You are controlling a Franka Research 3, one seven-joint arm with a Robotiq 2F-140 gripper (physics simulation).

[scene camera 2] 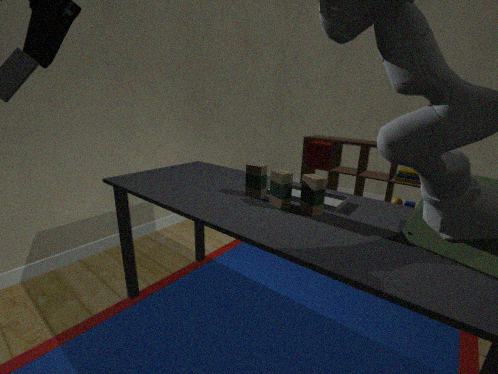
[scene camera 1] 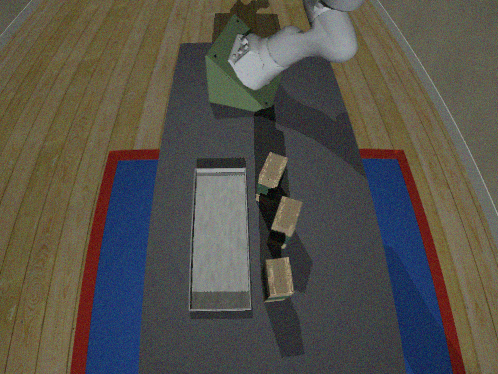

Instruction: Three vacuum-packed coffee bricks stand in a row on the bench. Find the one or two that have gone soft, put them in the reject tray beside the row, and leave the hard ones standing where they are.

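There is a pale reject tray (scene camera 1: 219,280) that I can see.
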